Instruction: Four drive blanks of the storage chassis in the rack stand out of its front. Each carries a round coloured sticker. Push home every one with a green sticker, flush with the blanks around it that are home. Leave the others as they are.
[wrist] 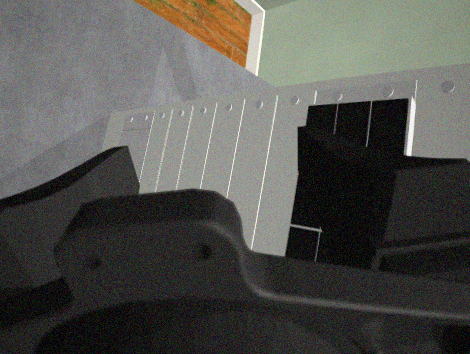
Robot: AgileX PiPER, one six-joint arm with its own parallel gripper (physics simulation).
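Observation:
The storage chassis (430,120) fills the middle and right of the wrist view. Its light grey face has several narrow panels (227,145) side by side, parted by thin bright lines, with small round grey discs along their upper ends. To the right is a black area (353,117) with thin light lines and a bright right edge. No coloured sticker shows, and I cannot tell which blanks stand out. My gripper (214,157) is open, its dark fingers wide apart in front of the face, with no thing held between them. The gripper's body and right finger hide the lower part of the chassis.
A grey mottled surface (90,60) lies at the upper left. An orange-brown wood-like panel (215,25) with a white edge strip (255,42) is at the top. A pale green surface (360,40) spans the upper right, beyond the chassis.

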